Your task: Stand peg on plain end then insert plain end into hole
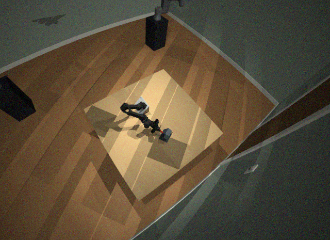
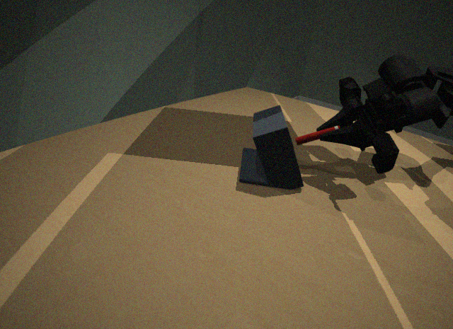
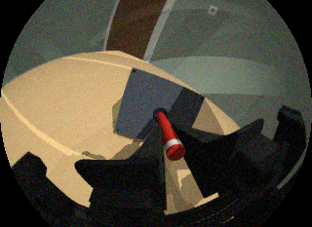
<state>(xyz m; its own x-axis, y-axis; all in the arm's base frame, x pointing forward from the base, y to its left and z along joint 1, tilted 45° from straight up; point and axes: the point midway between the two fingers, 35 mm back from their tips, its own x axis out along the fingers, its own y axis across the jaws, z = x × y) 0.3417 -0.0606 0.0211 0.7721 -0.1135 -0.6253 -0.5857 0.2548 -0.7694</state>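
My gripper tip is now 60 mm short of the sloped panel, 40 mm above it and 30 mm to the right of it. Round my gripper tip: red peg 10 mm to the right, 10 mm behind, 10 mm above.
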